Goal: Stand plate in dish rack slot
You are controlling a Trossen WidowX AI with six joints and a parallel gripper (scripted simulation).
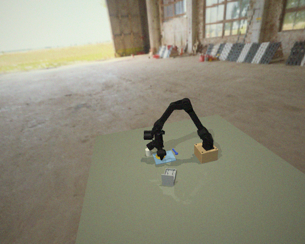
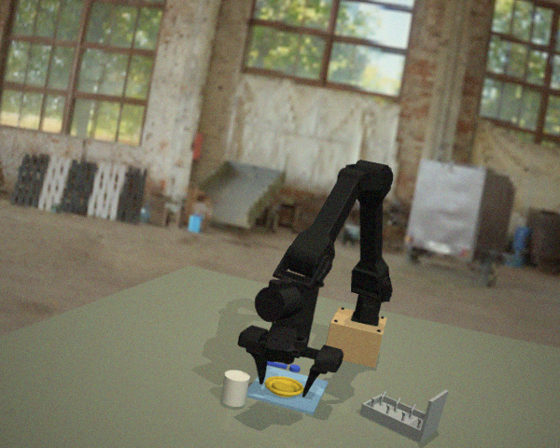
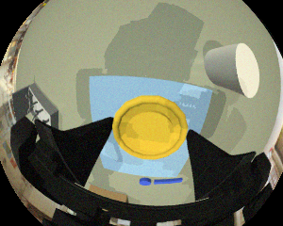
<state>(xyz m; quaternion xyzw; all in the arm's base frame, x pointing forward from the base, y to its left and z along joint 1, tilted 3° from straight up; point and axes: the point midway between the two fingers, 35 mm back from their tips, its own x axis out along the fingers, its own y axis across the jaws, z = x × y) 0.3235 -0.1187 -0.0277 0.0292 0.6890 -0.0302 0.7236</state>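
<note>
Right now the yellow plate is 10 mm above my gripper tip. Round my gripper tip: light blue mat: 30 mm behind, 10 mm to the left, 10 mm below; white cylinder: 70 mm to the right, 70 mm ahead, 20 mm above; grey dish rack: 220 mm to the left, 10 mm above.
</note>
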